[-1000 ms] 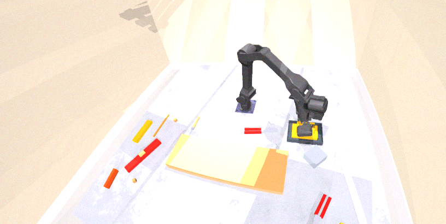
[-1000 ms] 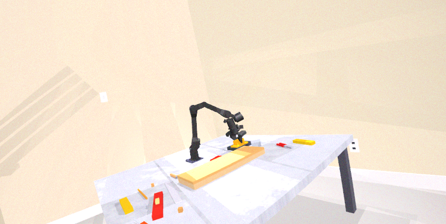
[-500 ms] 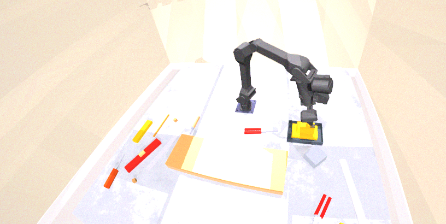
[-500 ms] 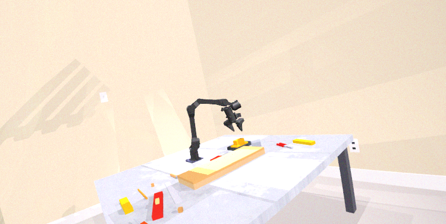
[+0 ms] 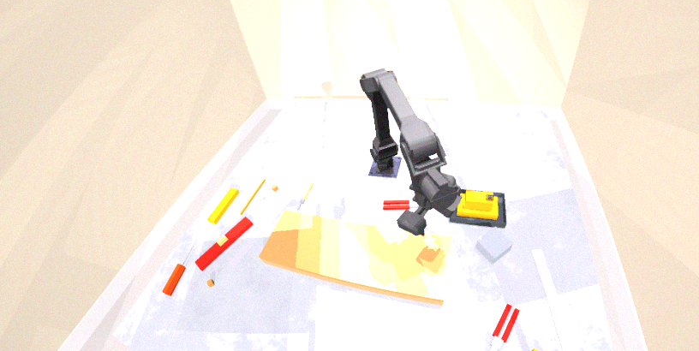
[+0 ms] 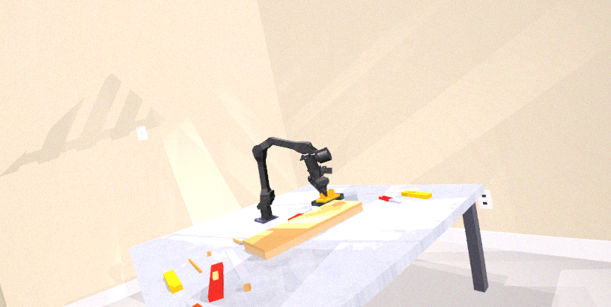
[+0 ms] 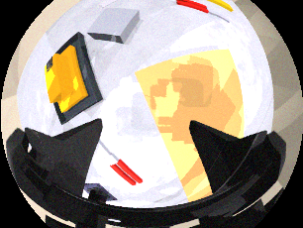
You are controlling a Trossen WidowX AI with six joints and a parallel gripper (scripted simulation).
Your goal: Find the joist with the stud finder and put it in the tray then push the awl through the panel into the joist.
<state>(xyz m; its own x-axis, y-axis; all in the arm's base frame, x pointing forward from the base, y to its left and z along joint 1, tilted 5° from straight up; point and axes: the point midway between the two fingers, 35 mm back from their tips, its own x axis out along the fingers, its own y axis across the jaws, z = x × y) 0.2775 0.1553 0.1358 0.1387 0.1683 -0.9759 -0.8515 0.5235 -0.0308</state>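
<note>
My gripper tip is now 120 mm past the awl, 430 mm to the left of it and 80 mm above it. Also, from my gripper tip: dark tray: 110 mm behind, 140 mm to the left, 70 mm below; stud finder: 110 mm behind, 160 mm to the left, 30 mm below; grey block: 30 mm ahead, 170 mm to the left, 70 mm below.
</note>
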